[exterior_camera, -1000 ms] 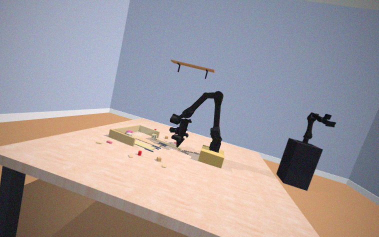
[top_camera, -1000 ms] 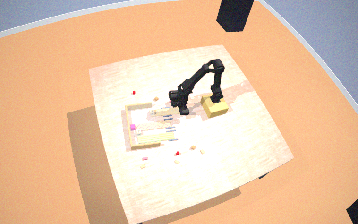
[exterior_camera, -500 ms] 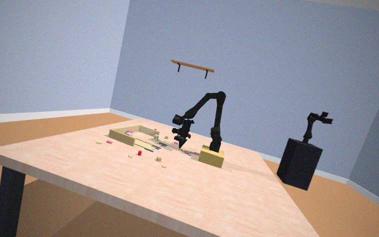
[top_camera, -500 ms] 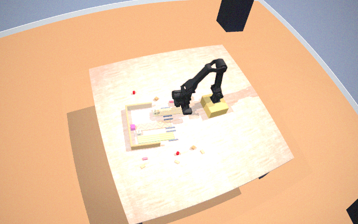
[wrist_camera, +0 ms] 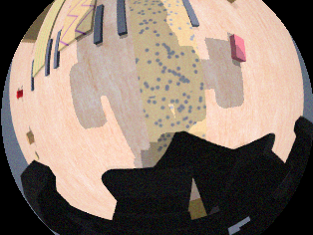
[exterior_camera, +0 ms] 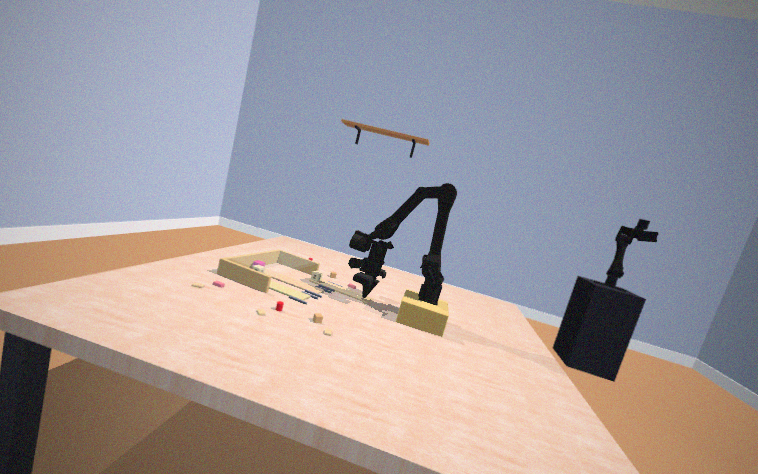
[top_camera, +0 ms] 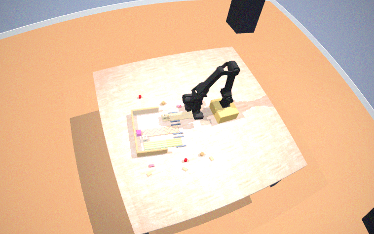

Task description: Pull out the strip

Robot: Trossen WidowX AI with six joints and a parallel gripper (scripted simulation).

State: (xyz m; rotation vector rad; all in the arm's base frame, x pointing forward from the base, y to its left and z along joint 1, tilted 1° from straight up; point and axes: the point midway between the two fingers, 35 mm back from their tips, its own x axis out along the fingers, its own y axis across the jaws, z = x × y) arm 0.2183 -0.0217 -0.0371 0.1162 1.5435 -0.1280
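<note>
The speckled tan strip is 90 mm ahead of my gripper tip and 10 mm to the right of it.
</note>
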